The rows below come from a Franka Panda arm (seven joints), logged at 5 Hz.
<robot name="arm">
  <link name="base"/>
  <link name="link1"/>
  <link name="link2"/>
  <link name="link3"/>
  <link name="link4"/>
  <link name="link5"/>
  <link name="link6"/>
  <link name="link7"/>
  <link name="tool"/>
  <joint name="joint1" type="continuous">
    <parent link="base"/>
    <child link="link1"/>
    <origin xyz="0 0 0.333"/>
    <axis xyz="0 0 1"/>
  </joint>
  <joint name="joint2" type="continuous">
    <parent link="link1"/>
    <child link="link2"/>
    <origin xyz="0 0 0" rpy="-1.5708 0 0"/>
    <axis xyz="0 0 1"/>
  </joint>
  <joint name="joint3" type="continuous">
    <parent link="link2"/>
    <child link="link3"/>
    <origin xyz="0 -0.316 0" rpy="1.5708 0 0"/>
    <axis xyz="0 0 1"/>
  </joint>
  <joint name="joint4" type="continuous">
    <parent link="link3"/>
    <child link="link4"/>
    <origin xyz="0.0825 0 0" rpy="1.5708 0 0"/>
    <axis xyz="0 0 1"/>
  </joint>
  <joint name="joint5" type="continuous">
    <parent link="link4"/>
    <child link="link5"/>
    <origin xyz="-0.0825 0.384 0" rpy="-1.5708 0 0"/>
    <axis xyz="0 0 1"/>
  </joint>
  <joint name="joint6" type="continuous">
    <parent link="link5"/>
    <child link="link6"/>
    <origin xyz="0 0 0" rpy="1.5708 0 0"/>
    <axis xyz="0 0 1"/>
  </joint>
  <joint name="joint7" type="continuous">
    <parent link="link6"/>
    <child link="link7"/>
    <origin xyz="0.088 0 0" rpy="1.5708 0 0"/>
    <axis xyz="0 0 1"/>
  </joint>
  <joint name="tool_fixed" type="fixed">
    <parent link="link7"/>
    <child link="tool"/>
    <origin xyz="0 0 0.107"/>
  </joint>
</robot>
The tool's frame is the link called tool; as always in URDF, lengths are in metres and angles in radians. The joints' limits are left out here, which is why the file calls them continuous.
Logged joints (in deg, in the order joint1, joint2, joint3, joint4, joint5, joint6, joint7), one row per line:
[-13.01 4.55 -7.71 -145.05 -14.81 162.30 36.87]
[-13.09 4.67 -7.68 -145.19 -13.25 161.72 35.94]
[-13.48 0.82 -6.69 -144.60 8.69 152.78 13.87]
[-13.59 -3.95 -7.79 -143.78 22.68 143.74 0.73]
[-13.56 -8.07 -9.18 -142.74 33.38 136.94 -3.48]
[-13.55 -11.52 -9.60 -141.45 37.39 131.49 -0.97]
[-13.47 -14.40 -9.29 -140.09 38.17 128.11 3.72]
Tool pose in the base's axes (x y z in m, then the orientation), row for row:
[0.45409 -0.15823 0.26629 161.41 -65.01 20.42]
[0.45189 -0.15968 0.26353 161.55 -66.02 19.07]
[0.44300 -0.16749 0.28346 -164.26 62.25 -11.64]
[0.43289 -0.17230 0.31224 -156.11 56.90 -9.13]
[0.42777 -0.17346 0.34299 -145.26 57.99 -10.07]
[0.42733 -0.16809 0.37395 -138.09 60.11 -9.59]
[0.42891 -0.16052 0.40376 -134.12 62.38 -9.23]
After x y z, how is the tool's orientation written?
As a rotation vector, in degrees.
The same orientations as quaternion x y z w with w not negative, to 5 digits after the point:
[0.92046 -0.37073 0.11645 0.04184]
[0.91952 -0.37577 0.10854 0.03875]
[-0.93250 0.35339 -0.06608 0.03451]
[-0.93153 0.33953 -0.05448 0.11834]
[-0.90777 0.36239 -0.06293 0.20166]
[-0.88572 0.38555 -0.06151 0.25113]
[-0.87035 0.40481 -0.05990 0.27392]

